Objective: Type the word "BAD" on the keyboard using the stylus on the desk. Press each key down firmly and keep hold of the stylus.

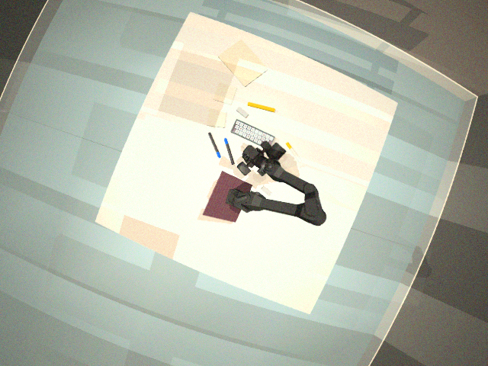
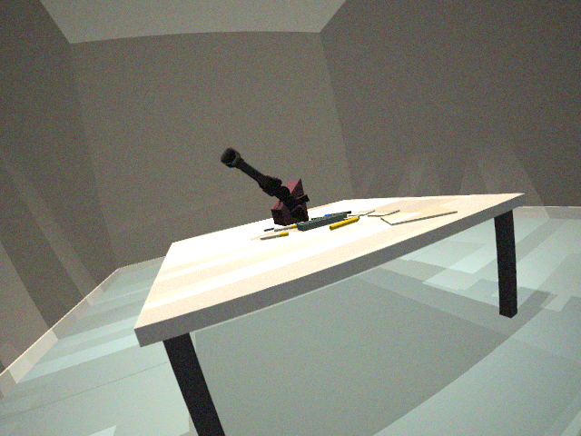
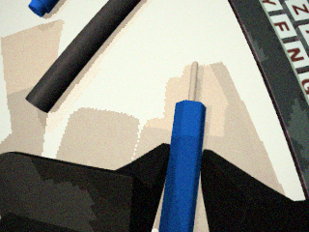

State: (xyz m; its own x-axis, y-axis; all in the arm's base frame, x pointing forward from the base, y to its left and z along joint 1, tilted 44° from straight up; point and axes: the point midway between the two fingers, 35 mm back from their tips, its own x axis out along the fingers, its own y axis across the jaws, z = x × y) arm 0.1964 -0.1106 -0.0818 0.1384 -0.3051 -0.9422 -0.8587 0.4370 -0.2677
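My gripper tip is 20 cm short of the grey block and 10 cm to the right of it. The rest, counted from my gripper tip: yellow bar: 26 cm ahead, 1 cm to the left; stylus: 1 cm to the left, 1 cm ahead.
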